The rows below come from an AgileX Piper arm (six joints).
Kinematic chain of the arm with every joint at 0, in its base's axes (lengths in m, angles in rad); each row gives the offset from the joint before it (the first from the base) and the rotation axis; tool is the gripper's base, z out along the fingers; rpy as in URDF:
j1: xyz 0 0 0.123 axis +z
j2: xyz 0 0 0 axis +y
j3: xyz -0.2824 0 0.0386 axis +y
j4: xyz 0.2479 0 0.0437 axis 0.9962 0 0.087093
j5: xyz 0 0 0 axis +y
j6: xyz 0.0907 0 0.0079 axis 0.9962 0 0.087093
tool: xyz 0 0 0 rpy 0 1.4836 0
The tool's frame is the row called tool.
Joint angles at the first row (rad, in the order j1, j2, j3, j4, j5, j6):
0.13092, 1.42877, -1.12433, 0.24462, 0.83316, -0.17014
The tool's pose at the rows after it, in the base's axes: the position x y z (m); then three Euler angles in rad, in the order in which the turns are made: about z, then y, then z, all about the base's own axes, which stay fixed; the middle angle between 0 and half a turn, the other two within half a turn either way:
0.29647, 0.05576, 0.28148, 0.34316, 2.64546, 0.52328
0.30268, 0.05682, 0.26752, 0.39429, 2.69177, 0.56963
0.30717, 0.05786, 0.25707, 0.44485, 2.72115, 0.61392
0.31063, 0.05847, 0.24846, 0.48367, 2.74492, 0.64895
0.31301, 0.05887, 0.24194, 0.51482, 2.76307, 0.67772
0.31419, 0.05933, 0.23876, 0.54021, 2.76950, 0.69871
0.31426, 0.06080, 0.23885, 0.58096, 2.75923, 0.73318
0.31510, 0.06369, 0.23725, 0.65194, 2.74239, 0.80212
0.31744, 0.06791, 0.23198, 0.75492, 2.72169, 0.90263
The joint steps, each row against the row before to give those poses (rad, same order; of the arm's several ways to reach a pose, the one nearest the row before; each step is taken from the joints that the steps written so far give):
0.00001, 0.05439, -0.00001, 0.00000, 0.01725, 0.00109
-0.00001, 0.04516, 0.00001, 0.00218, 0.00676, 0.00012
0.00000, 0.03387, -0.00002, 0.00621, 0.00200, 0.00001
-0.00002, 0.02747, 0.00000, 0.00220, 0.00081, -0.00002
0.00004, 0.02051, 0.00003, 0.00088, 0.00111, 0.00003
-0.00002, 0.01021, 0.00000, 0.00460, -0.00001, 0.00087
0.00002, 0.00087, 0.00000, 0.02169, 0.00000, -0.00560
-0.00004, 0.00748, -0.00001, 0.04196, 0.00002, -0.02183
0.00001, 0.02040, 0.00001, 0.05983, -0.00002, -0.03359

